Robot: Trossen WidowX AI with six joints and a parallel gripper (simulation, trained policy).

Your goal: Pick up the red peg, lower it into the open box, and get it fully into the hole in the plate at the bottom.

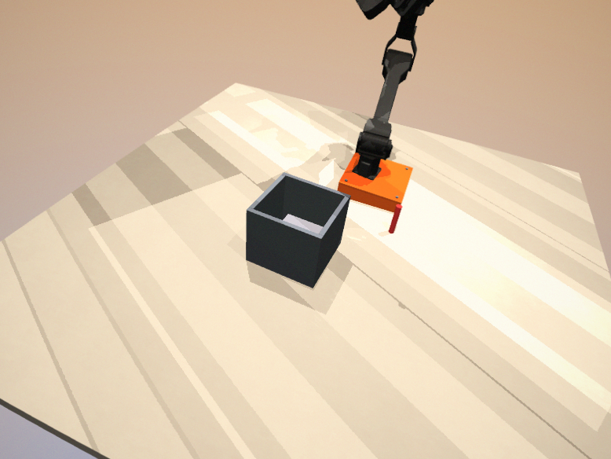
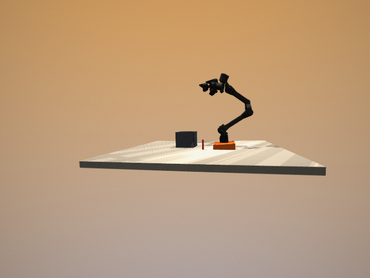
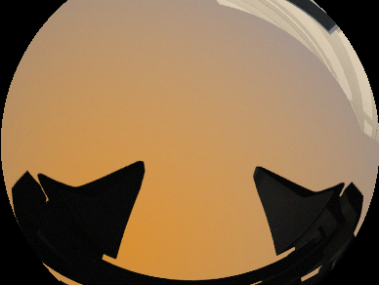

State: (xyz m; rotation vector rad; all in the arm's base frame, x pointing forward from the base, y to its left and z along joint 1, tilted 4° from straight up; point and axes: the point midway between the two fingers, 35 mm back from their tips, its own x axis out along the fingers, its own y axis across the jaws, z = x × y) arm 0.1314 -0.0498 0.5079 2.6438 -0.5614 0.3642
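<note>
Now: gripper tip 52 cm above the red peg, 18 cm to the right of it and 4 cm past it.
</note>
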